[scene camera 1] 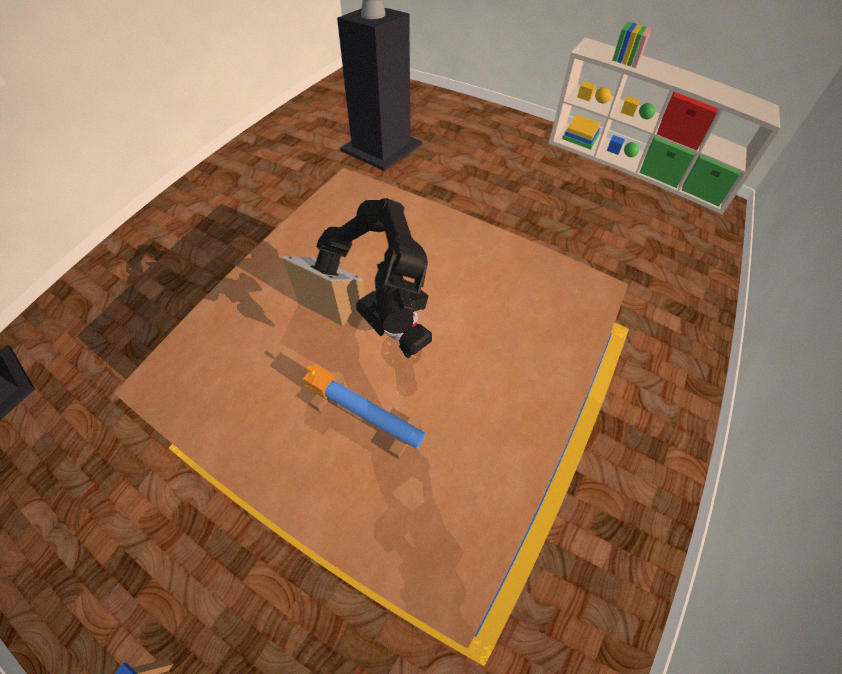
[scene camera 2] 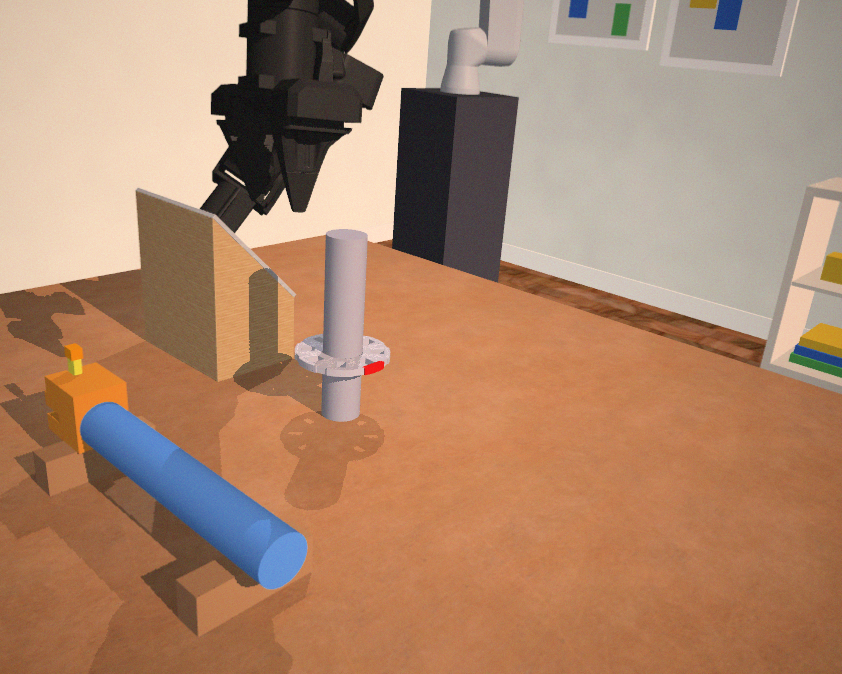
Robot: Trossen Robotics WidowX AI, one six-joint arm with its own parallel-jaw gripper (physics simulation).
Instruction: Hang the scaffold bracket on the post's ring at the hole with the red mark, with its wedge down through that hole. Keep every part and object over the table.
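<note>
The scaffold bracket, a blue tube (scene camera 1: 372, 413) (scene camera 2: 189, 491) with an orange head (scene camera 1: 319, 380) (scene camera 2: 101, 387), lies level on two wooden blocks. Its wedge (scene camera 2: 75, 359) sticks up from the head, yellow-green with an orange top. The grey post (scene camera 2: 344, 295) stands upright, with a holed ring (scene camera 2: 307, 358) around its lower part. The red mark (scene camera 2: 374, 367) is on the ring's near right edge in the scene camera 2 view. My gripper (scene camera 1: 408, 324) (scene camera 2: 280, 202) is open and empty, pointing down high above the table; in the scene camera 1 view the arm hides most of the post and ring.
The arm's base stands on a wooden block with a grey slanted top (scene camera 1: 330, 298) (scene camera 2: 179, 288), behind the bracket and post. The supporting blocks (scene camera 2: 61, 467) (scene camera 2: 217, 597) are under the bracket's two ends. Yellow strips (scene camera 1: 561, 477) mark two table edges. A dark pedestal (scene camera 1: 375, 87) (scene camera 2: 456, 182) stands behind.
</note>
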